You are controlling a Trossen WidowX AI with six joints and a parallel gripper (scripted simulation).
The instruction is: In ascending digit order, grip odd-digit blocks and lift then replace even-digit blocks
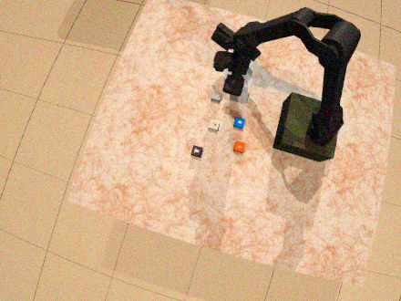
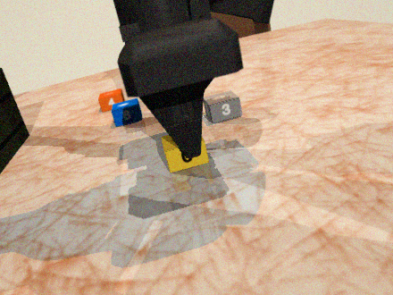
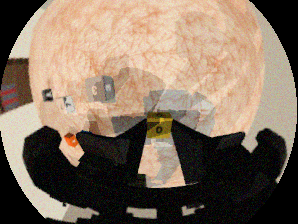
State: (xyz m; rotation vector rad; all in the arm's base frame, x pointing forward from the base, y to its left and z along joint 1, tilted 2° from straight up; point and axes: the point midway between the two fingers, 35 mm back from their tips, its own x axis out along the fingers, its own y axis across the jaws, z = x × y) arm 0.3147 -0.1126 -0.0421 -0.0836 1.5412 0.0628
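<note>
The yellow block lies 1 cm behind my gripper tip. From my gripper tip the other things lie so: white block (1 cm ahead, 19 cm to the left); then blue block (7 cm behind, 15 cm to the left); then grey block (4 cm ahead, 9 cm to the left).
</note>
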